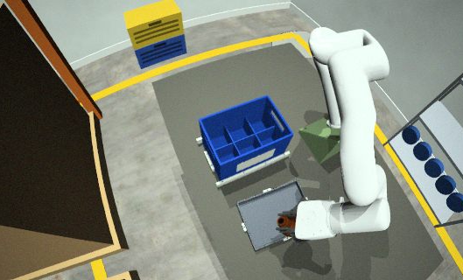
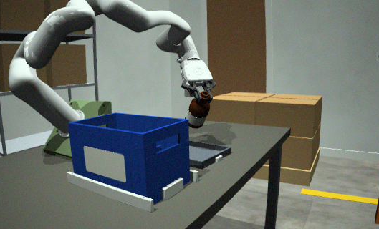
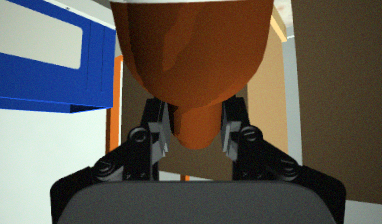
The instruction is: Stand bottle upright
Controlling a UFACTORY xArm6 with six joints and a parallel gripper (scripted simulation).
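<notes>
My gripper is now 3 cm past the brown bottle, 2 cm to the right of it and 4 cm above it. Round my hand: grey tray 5 cm behind, 4 cm to the right, 19 cm below; then blue crate 9 cm behind, 33 cm to the right, 12 cm below.
</notes>
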